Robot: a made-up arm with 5 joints.
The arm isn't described. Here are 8 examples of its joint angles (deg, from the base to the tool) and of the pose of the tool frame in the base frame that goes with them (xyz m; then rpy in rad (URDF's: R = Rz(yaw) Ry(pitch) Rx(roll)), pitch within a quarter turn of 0, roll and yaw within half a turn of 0).
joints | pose
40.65 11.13 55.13 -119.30 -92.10 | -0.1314 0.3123 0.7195 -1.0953 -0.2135 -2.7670
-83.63 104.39 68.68 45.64 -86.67 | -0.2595 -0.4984 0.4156 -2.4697 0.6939 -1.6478
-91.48 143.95 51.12 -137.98 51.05 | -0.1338 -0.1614 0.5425 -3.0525 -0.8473 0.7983
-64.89 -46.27 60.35 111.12 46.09 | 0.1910 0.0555 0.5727 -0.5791 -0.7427 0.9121
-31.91 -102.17 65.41 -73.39 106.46 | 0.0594 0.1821 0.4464 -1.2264 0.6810 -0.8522
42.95 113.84 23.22 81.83 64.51 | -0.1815 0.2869 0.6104 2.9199 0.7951 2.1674
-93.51 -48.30 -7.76 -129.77 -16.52 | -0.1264 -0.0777 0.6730 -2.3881 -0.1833 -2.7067
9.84 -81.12 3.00 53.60 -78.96 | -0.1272 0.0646 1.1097 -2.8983 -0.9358 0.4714
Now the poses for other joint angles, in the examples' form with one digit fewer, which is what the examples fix.
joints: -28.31 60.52 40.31 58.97 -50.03
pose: 0.040 -0.233 0.340 -1.728 1.017 -0.606
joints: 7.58 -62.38 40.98 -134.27 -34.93
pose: 0.058 0.015 0.625 1.393 0.613 -2.625
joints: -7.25 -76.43 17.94 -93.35 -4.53
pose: 0.049 -0.018 0.695 -2.828 1.047 -1.511
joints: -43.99 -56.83 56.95 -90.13 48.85
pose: 0.067 -0.036 0.452 -2.804 0.562 -1.912
